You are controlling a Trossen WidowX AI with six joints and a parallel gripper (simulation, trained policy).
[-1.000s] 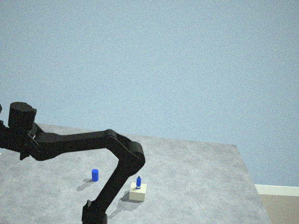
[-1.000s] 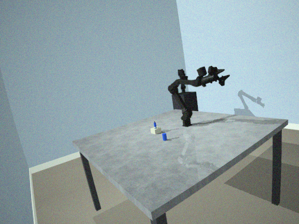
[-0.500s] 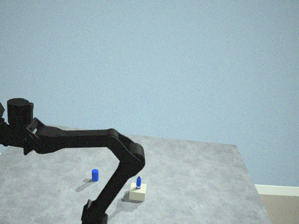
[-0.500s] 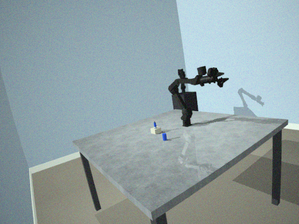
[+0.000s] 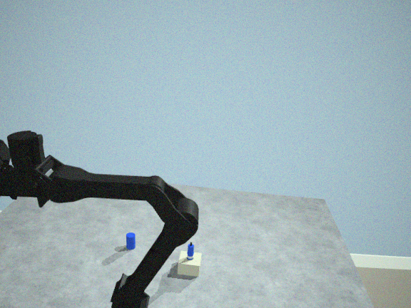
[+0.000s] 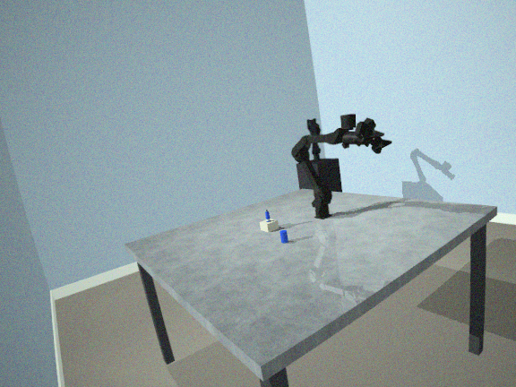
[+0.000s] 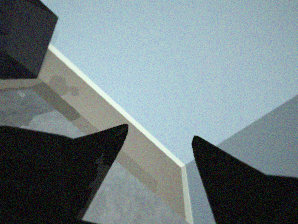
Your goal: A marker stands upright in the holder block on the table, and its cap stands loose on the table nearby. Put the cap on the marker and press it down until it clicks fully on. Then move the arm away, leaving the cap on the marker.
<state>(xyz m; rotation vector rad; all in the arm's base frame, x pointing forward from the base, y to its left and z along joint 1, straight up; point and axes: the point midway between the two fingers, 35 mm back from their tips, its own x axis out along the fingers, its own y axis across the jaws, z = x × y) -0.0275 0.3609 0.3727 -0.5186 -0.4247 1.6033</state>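
Now: gripper tip 37 cm short of the blue cap, 35 cm above it and 29 cm to the left of it. Round my gripper tip: cream holder block (49 cm to the right, 35 cm below, 30 cm ahead).
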